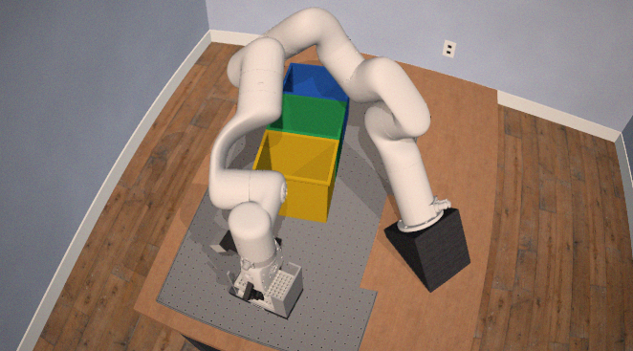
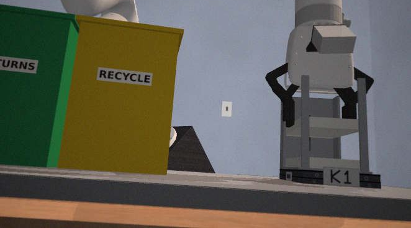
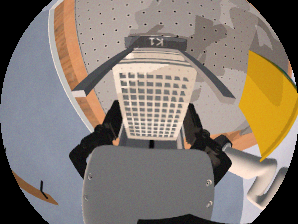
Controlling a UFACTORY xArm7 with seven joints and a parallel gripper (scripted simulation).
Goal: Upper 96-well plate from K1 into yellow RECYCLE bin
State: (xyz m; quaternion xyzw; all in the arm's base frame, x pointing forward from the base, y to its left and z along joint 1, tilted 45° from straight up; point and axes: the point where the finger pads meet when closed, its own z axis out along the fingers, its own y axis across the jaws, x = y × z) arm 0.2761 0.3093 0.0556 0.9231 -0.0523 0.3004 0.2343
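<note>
Now: the K1 sign 90 mm ahead of my hand, 20 mm to the right of it and 80 mm below it. Round my hand: green bin (30 mm behind, 420 mm to the right); then yellow bin (30 mm behind, 290 mm to the right); then blue bin (40 mm behind, 550 mm to the right).
</note>
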